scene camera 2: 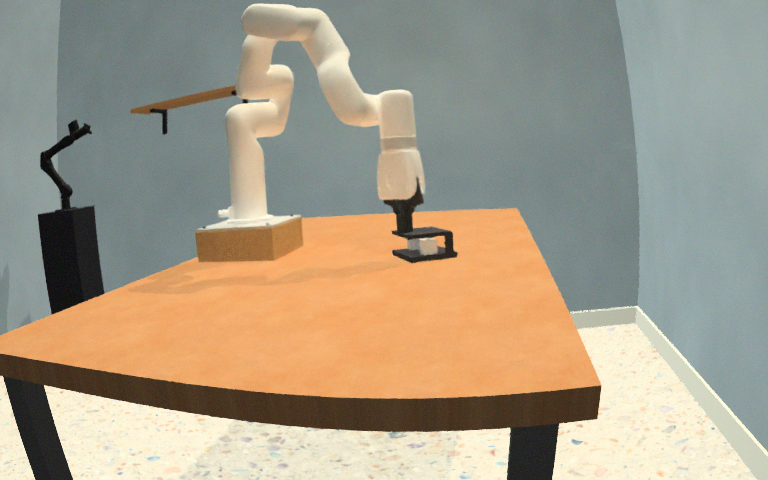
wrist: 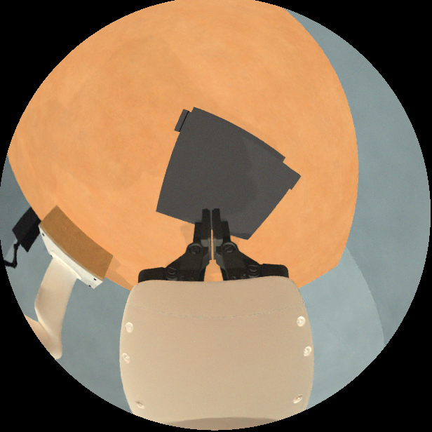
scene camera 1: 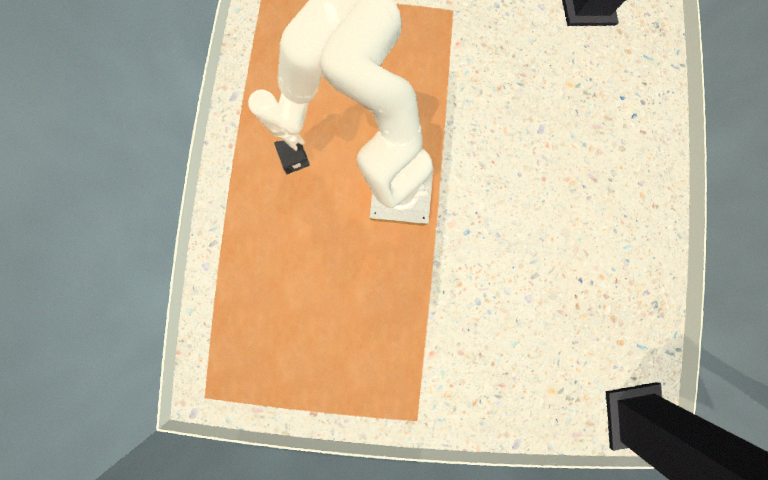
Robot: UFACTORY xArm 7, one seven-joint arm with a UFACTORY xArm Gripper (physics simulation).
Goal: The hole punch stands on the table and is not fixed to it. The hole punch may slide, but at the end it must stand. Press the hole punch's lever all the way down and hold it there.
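Where they show: gripper, between the fingertips: (scene camera 2: pixel 405 232) (scene camera 1: pixel 298 147); arm's base, origin of its link: (scene camera 2: pixel 250 221).
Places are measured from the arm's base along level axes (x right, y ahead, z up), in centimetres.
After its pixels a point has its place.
Observation:
The hole punch (scene camera 1: pixel 293 162) {x 17.1, y 40.7, z -2.7 cm} (scene camera 2: pixel 451 244) {x 26.3, y 47.8, z -5.5 cm} stands upright on the orange table, its dark base flat on the top. Its dark lever (scene camera 2: pixel 428 231) {x 24.0, y 43.3, z -2.7 cm} (wrist: pixel 215 160) lies about level above the base, with white blocks between them in scene camera 2. My gripper (scene camera 2: pixel 403 230) {x 22.8, y 38.5, z -2.8 cm} (wrist: pixel 211 219) is shut and empty. It points down, and its fingertips meet the top of the lever near the free end, opposite the hinge post. In scene camera 1 the wrist partly covers the fingertips. Whether the lever is at its lowest point I cannot tell for sure.
The arm's base plate (scene camera 1: pixel 399 213) {x -7.5, y 1.5, z 0.0 cm} (scene camera 2: pixel 257 224) {x 9.4, y 4.0, z 0.0 cm} sits on a wooden block (scene camera 2: pixel 235 244) {x 11.9, y -1.6, z -4.1 cm} on the table (scene camera 1: pixel 322 316) {x -44.9, y 35.8, z -8.3 cm} (scene camera 2: pixel 339 339) {x 78.2, y 27.3, z -8.3 cm}. A black pedestal (scene camera 2: pixel 70 254) with a small dark arm stands at the left in scene camera 2. A wooden shelf (scene camera 2: pixel 186 100) is behind the arm.

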